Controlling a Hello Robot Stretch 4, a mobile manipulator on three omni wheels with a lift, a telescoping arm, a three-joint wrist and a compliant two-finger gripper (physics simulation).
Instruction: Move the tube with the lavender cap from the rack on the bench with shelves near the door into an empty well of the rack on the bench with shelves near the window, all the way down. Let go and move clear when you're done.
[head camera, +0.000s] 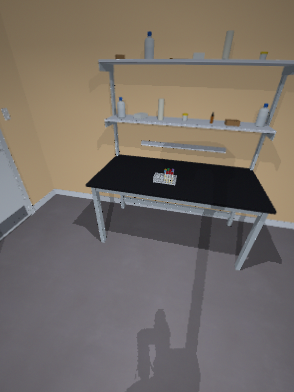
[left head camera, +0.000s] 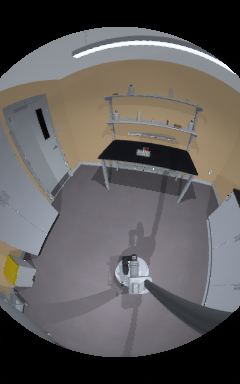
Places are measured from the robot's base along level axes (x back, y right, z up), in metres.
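Pixels of known places: hand, its tool point: (left head camera: 126, 284).
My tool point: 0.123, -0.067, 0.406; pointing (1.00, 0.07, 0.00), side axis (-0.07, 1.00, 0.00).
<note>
For each thing: its middle in the pictures, then the offset to it from my tool point, as dx, dy, dz. Level surfaces: height alone.
- bench with shelves, height of its surface: dz +0.328
- pale rack, middle of its body: (head camera: 164, 179) (left head camera: 142, 152) -1.628, +0.299, +0.357
- upper shelf, height of its surface: dz +1.223
- yellow-sided box, middle of its body: (left head camera: 19, 271) +0.340, -1.739, -0.209
A bench with shelves (head camera: 220, 185) (left head camera: 172, 159) stands against the tan wall, with a door to its left. A pale rack (head camera: 158, 178) (left head camera: 140, 153) sits near the middle of its black top. Several tubes (head camera: 169, 172) (left head camera: 146, 149) stand in the right part of the rack, with red and green caps showing; a lavender cap cannot be made out at this size. My gripper (left head camera: 130, 257) appears small and dark, folded in over the robot's base, far from the bench; its fingers cannot be made out. The window and a second rack do not show.
Bottles and small containers stand on the upper shelf (head camera: 185, 62) and lower shelf (head camera: 195, 124). A grey door (left head camera: 37, 145) is at the left. Grey cabinets (left head camera: 25, 210) (left head camera: 227, 250) flank both sides. A yellow-sided box (left head camera: 26, 272) is at the lower left.
</note>
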